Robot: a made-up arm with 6 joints. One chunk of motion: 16 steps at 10 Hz.
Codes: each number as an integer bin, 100 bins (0 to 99) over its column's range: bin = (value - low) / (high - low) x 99, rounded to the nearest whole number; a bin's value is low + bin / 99 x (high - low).
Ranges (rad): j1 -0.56..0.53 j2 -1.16..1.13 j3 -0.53..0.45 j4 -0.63..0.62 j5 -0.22..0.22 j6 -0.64..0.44
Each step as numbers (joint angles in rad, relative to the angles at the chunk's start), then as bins.
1 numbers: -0.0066 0.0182 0.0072 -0.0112 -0.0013 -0.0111
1 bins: 50 51 54 49 49 58
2 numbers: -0.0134 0.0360 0.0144 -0.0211 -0.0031 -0.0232
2 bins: 50 52 55 48 49 57
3 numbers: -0.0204 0.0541 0.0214 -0.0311 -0.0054 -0.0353
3 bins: 49 52 56 47 48 55
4 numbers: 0.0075 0.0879 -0.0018 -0.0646 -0.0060 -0.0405
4 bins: 52 54 53 45 48 55
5 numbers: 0.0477 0.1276 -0.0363 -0.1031 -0.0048 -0.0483
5 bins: 55 56 50 42 48 54
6 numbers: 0.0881 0.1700 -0.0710 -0.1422 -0.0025 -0.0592
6 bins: 59 57 46 39 49 53
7 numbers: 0.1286 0.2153 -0.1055 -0.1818 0.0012 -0.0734
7 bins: 63 59 43 35 50 52
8 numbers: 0.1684 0.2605 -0.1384 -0.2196 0.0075 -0.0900
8 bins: 66 61 40 33 51 50
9 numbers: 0.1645 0.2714 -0.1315 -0.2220 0.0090 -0.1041
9 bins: 66 62 40 32 52 49
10 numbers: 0.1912 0.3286 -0.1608 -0.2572 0.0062 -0.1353
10 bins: 68 64 37 30 51 46
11 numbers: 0.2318 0.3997 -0.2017 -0.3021 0.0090 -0.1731
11 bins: 72 67 33 26 52 43
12 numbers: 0.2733 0.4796 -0.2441 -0.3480 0.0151 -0.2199
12 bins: 76 71 29 22 53 39
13 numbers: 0.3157 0.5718 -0.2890 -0.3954 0.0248 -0.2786
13 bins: 80 75 24 19 55 33
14 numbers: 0.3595 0.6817 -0.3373 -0.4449 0.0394 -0.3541
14 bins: 84 80 19 15 58 26
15 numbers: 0.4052 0.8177 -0.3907 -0.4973 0.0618 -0.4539
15 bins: 88 85 14 11 63 17
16 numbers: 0.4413 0.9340 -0.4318 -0.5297 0.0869 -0.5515
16 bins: 91 91 10 8 69 8
